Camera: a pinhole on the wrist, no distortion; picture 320 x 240 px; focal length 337.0 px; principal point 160.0 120.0 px. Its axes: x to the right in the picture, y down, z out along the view. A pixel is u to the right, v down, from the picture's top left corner.
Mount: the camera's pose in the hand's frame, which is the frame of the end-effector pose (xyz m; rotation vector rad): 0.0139 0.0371 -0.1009 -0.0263 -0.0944 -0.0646
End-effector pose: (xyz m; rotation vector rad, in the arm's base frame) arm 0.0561 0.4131 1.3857 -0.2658 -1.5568 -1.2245
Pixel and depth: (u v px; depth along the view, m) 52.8 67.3 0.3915
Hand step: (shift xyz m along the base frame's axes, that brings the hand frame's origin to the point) -0.1099 0.2814 -0.0941
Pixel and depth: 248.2 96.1 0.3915
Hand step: -0.1975 0.2128 0.1065
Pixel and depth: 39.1 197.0 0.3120
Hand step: 0.0179 0.2624 -0.0084
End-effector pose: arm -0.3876 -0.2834 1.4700 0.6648 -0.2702 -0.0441
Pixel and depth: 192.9 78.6 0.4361
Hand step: -0.0767 -0.2106 0.2539
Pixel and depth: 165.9 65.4 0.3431
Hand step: -0.0782 -0.1511 0.1736
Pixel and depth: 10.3 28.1 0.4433
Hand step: -0.3049 -0.2122 0.1547
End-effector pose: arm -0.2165 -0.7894 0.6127 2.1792 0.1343 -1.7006
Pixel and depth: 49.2 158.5 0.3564
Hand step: -0.2285 -0.1519 0.0999
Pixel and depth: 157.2 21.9 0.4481
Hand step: -0.3532 -0.0402 -0.0502
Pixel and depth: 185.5 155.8 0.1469
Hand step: -0.0221 -0.0698 -0.0080
